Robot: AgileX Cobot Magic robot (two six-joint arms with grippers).
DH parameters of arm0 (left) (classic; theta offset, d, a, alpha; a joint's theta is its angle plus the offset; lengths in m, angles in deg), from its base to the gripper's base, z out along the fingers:
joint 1: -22.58 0.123 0 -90
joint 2: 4.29 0 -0.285 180
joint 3: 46.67 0 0.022 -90
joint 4: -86.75 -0.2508 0 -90
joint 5: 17.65 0 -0.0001 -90
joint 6: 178.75 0.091 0 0
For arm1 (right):
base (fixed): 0 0 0 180
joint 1: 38.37 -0.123 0 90
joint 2: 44.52 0 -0.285 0
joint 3: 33.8 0 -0.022 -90
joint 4: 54.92 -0.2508 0 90
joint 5: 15.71 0 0.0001 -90
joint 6: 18.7 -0.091 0 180
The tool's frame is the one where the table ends.
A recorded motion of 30 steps. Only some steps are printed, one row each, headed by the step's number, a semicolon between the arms.
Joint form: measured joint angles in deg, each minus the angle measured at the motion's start. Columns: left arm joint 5, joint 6, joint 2, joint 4, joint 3, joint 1; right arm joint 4, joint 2, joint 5, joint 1, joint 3, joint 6.
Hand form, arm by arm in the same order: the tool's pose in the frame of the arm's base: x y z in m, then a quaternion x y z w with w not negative. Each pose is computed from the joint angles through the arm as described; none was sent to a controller.
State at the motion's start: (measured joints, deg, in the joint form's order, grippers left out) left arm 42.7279 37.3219 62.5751 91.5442 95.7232 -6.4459; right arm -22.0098 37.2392 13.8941 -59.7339 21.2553 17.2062
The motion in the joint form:
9: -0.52 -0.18 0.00 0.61 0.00 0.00; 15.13 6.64 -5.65 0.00 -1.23 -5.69
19: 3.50 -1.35 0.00 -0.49 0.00 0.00; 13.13 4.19 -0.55 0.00 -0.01 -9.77
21: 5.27 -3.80 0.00 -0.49 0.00 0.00; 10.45 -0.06 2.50 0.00 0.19 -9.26
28: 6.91 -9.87 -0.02 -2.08 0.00 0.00; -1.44 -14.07 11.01 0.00 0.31 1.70
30: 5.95 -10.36 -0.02 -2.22 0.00 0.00; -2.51 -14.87 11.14 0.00 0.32 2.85
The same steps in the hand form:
9: 0.1371 -0.0846 0.2564 0.51599 0.84457 -0.03538 0.13854; 0.1911 0.0452 0.1423 -0.70912 0.66443 -0.21668 0.09346
19: 0.1323 -0.0804 0.2548 0.51389 0.85111 -0.03014 0.10305; 0.1801 0.0362 0.1451 -0.66592 0.70872 -0.22198 0.07065
21: 0.1298 -0.0792 0.2543 0.49679 0.86287 -0.03297 0.08702; 0.1732 0.0320 0.1564 -0.64376 0.72591 -0.22915 0.07820
28: 0.1286 -0.0759 0.2538 0.45549 0.88704 -0.02422 0.07143; 0.1456 0.0237 0.1883 -0.62451 0.74141 -0.22125 0.10653
30: 0.1300 -0.0764 0.2540 0.45160 0.88834 -0.02355 0.07971; 0.1440 0.0240 0.1897 -0.62624 0.74031 -0.21787 0.11090

